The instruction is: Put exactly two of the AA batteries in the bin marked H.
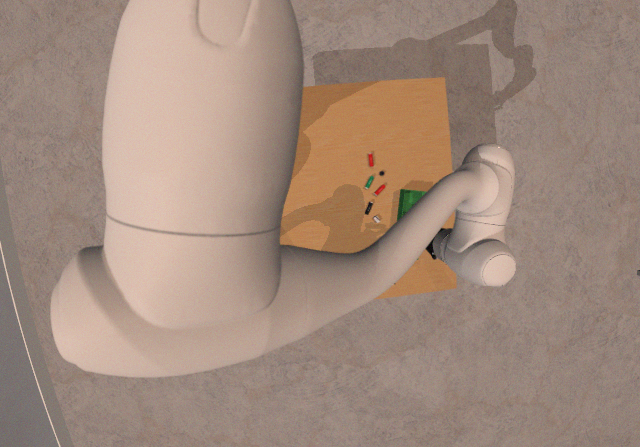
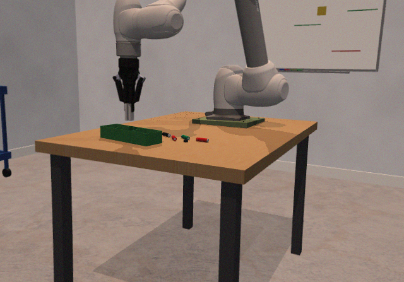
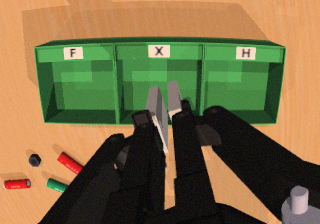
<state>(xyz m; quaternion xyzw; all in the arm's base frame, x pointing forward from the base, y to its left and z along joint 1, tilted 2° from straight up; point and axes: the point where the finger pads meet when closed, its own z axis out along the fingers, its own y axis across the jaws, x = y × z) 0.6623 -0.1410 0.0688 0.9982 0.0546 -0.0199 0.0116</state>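
Right now the green bin row is 1 cm to the left of my hand and 9 cm below it. Also, from my hand: small white block 12 cm behind, 4 cm to the left, 10 cm below; green AA battery 13 cm behind, 17 cm to the left, 10 cm below; black AA battery 14 cm behind, 8 cm to the left, 10 cm below.
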